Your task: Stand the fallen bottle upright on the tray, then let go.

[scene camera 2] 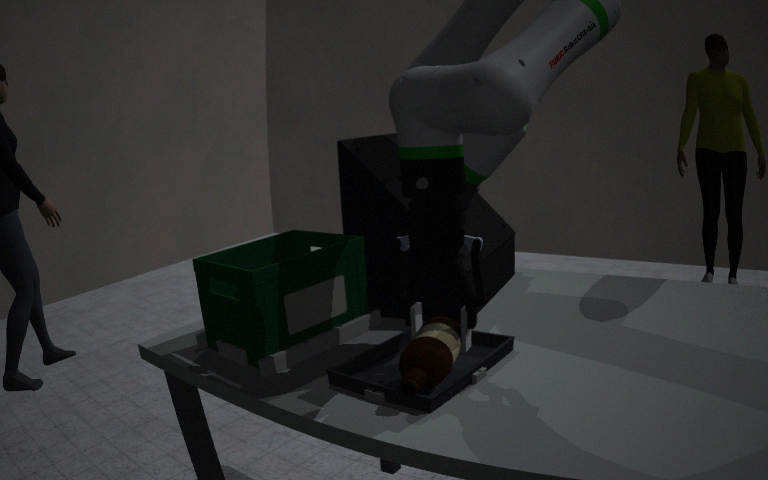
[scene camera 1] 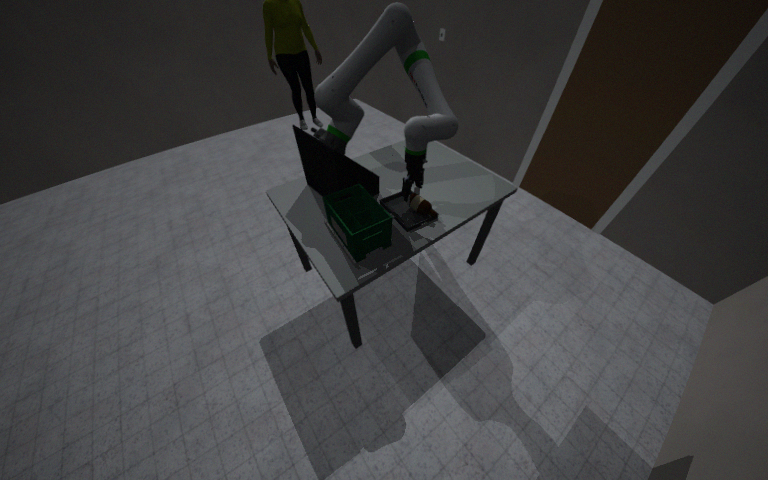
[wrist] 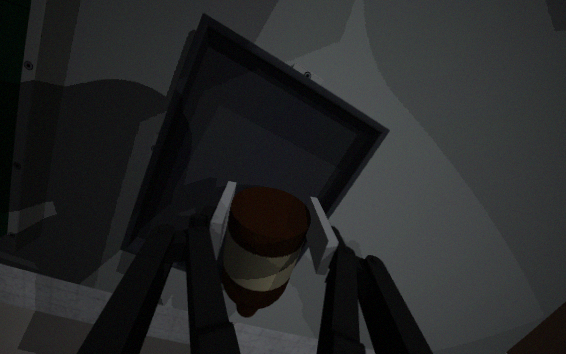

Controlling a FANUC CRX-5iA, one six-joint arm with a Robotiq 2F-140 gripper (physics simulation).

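Pixels of known places: gripper, fingertip midpoint: [scene camera 1: 411, 202] [wrist: 270, 203]; arm's base at its link origin: [scene camera 1: 331, 147].
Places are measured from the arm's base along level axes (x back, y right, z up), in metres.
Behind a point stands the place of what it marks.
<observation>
A brown bottle [scene camera 1: 420, 203] {x -0.502, y -0.140, z -0.154 m} [scene camera 2: 428, 353] {x -0.534, y -0.175, z -0.160 m} [wrist: 262, 265] {x -0.465, y -0.155, z -0.144 m} with a cream label is between the gripper's fingers, not upright. It leans far over, its base toward the gripper and its neck low, pointing to the front of the tray in scene camera 2. My gripper [scene camera 1: 412, 191] {x -0.434, y -0.155, z -0.195 m} [scene camera 2: 440, 327] [wrist: 270, 203] {x -0.434, y -0.155, z -0.195 m} points down over the tray and is shut on the bottle, with one pale pad on each side. The dark tray [scene camera 1: 394, 215] {x -0.433, y -0.032, z -0.210 m} [scene camera 2: 351, 382] {x -0.550, y -0.058, z -0.217 m} [wrist: 340, 102] {x -0.324, y -0.191, z -0.208 m} lies flat beneath the bottle. Whether the neck touches the tray cannot be told.
A green crate [scene camera 1: 368, 234] {x -0.492, y 0.189, z -0.140 m} [scene camera 2: 232, 316] {x -0.532, y 0.181, z -0.148 m} stands on the table [scene camera 1: 464, 183] {x -0.507, y -0.554, z -0.234 m} [scene camera 2: 651, 407] {x -0.527, y -0.522, z -0.234 m} beside the tray. A black panel [scene camera 1: 331, 169] {x -0.181, y 0.129, z 0.007 m} [scene camera 2: 368, 226] {x -0.224, y 0.071, z -0.052 m} stands behind the crate. A person in a yellow top [scene camera 1: 286, 28] [scene camera 2: 718, 113] stands beyond the table.
</observation>
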